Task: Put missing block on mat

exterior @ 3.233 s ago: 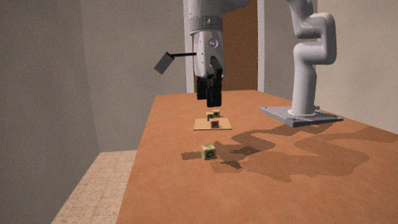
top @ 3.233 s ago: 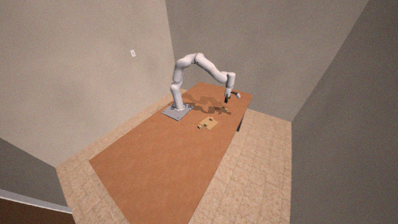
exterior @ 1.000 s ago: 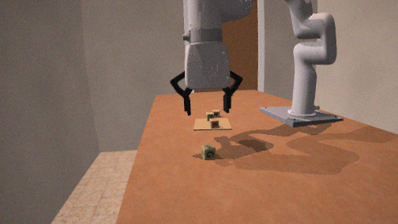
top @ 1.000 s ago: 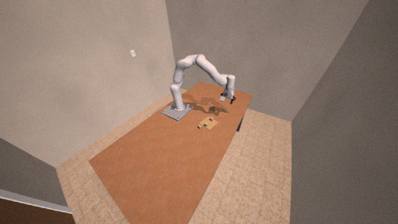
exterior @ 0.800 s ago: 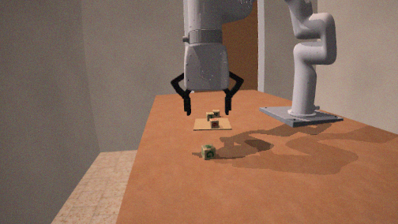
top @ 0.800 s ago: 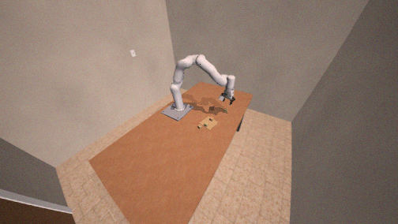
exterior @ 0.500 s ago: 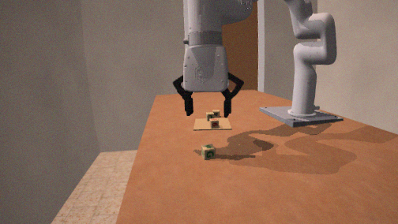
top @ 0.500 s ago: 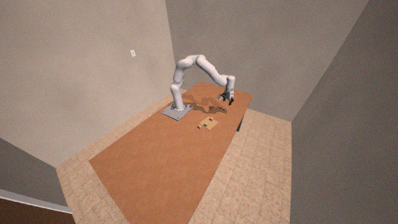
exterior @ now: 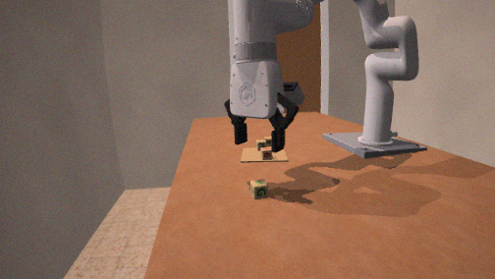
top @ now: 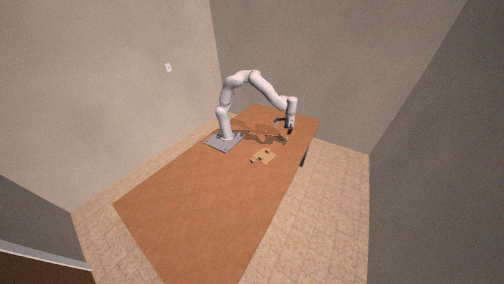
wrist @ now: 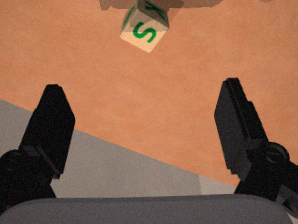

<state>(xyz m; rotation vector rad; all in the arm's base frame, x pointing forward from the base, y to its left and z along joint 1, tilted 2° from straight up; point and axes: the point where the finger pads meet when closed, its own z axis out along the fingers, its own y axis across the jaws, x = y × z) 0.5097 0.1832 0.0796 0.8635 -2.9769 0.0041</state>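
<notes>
Right now the block is 10 cm below my hand. Also, from my hand: mat: 26 cm to the right, 11 cm below, 10 cm behind.
</notes>
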